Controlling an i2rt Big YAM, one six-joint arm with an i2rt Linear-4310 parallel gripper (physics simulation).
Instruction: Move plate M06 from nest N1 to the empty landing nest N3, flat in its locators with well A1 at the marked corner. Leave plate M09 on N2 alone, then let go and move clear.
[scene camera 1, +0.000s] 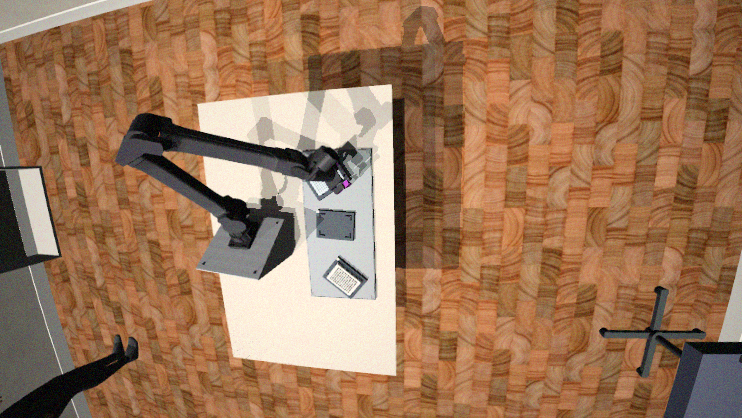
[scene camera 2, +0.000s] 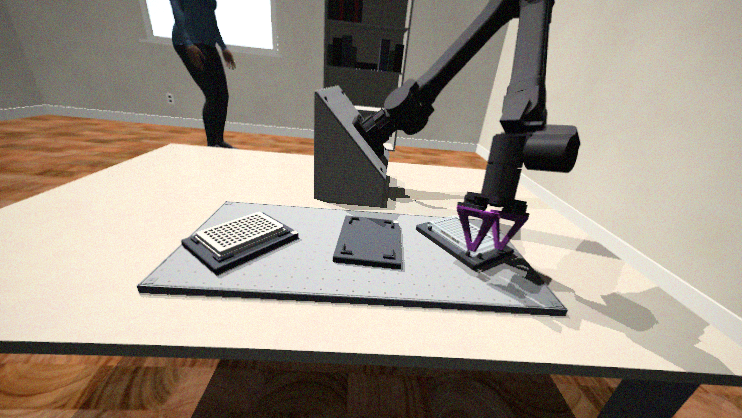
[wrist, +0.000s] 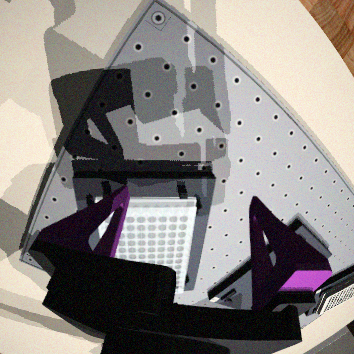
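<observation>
A pale, clear well plate (scene camera 1: 319, 188) (scene camera 2: 451, 228) (wrist: 155, 235) sits in a dark nest (scene camera 2: 443, 248) (wrist: 150, 187) at one end of the grey board. The empty nest (scene camera 1: 336, 224) (scene camera 2: 368, 241) (wrist: 242, 287) with corner locators is in the middle. A cream well plate (scene camera 1: 344, 277) (scene camera 2: 241, 233) (wrist: 340, 300) sits in the nest at the other end. Labels and well A1 are not readable. My gripper (scene camera 1: 342, 176) (scene camera 2: 486, 249) (wrist: 188, 196) is open and empty, low at the clear plate. In the wrist view one purple finger overlaps its left edge; the other is well to its right.
The perforated grey board (scene camera 1: 365, 199) (scene camera 2: 311, 280) (wrist: 270, 150) carries all the nests and lies on the cream table (scene camera 1: 311, 332) (scene camera 2: 103, 311). The arm's wedge-shaped base (scene camera 1: 238, 259) (scene camera 2: 342, 166) stands behind the board. Raised bars edge the two outer nests. Arm shadows cross the board's end.
</observation>
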